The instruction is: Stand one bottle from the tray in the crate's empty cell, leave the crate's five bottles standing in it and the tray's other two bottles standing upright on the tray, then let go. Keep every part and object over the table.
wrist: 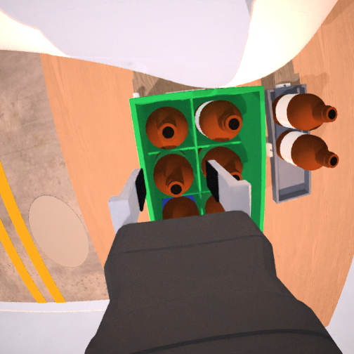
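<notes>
The green crate point(257, 150) holds a brown bottle in each of its six cells: back left point(159, 121), back right point(214, 116), middle left point(170, 167), middle right point(222, 157), front left point(181, 207) and front right point(212, 205). The front two are partly hidden by the gripper body. My gripper point(175, 176) is open and empty, above the crate, with its fingers to either side of the middle-left bottle's neck in the view. On the grey tray point(291, 184), two white-labelled bottles point(303, 111) point(306, 150) stand upright.
The tray lies close along the crate's right side. The wooden table point(85, 120) reaches left of the crate, and its edge runs down the left of the view. Beyond it are the floor with yellow lines point(25, 260) and a beige disc point(58, 230). A pale arm part point(150, 35) covers the top.
</notes>
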